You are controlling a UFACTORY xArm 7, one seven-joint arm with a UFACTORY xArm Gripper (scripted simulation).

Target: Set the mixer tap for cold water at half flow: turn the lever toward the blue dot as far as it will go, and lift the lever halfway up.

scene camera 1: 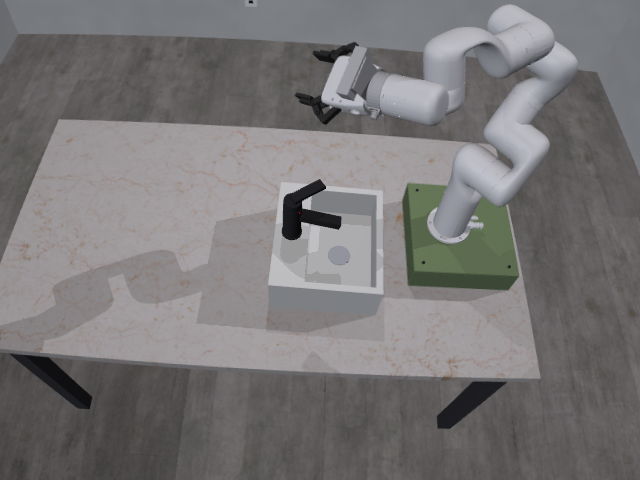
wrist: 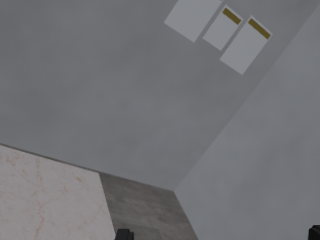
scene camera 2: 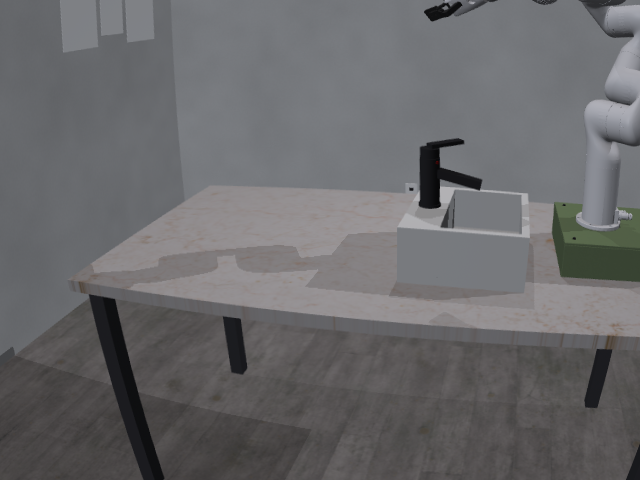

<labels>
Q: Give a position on a black mixer tap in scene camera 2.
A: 430, 171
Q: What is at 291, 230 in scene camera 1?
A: A black mixer tap.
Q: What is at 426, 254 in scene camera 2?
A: A white sink.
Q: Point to a white sink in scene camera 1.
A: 325, 269
</labels>
